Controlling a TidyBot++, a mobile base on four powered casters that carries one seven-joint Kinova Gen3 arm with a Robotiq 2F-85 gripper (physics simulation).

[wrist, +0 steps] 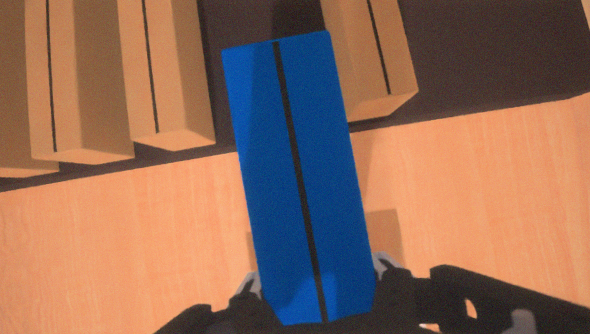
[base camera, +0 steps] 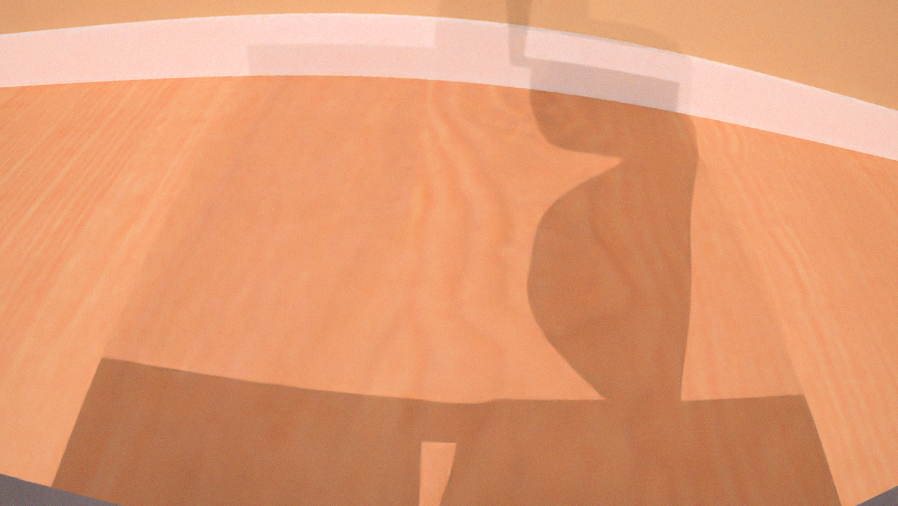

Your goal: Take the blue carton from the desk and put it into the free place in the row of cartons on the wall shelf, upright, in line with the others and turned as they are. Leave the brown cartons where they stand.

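Observation:
The blue carton (wrist: pixel 300 175) with a black line along it fills the middle of the wrist view. My gripper (wrist: pixel 317 277) is shut on its near end, one finger on each side. Beyond it is the dark wall shelf (wrist: pixel 475 55) with a row of brown cartons (wrist: pixel 102 80) (wrist: pixel 167 75) (wrist: pixel 377 60). A wider space shows between the second and third of these. The far end of the blue carton overlaps this space in the view and hides part of the brown carton to its right. Whether they touch, I cannot tell. The gripper does not show in the base camera view.
Another brown carton (wrist: pixel 22 167) shows partly at the left edge of the wrist view. The wooden floor (base camera: pixel 314 251) (wrist: pixel 475 200) lies below the shelf. A pale skirting strip (base camera: pixel 157 59) runs along the foot of the tan wall (base camera: pixel 785 44). Large shadows cross floor, strip and wall.

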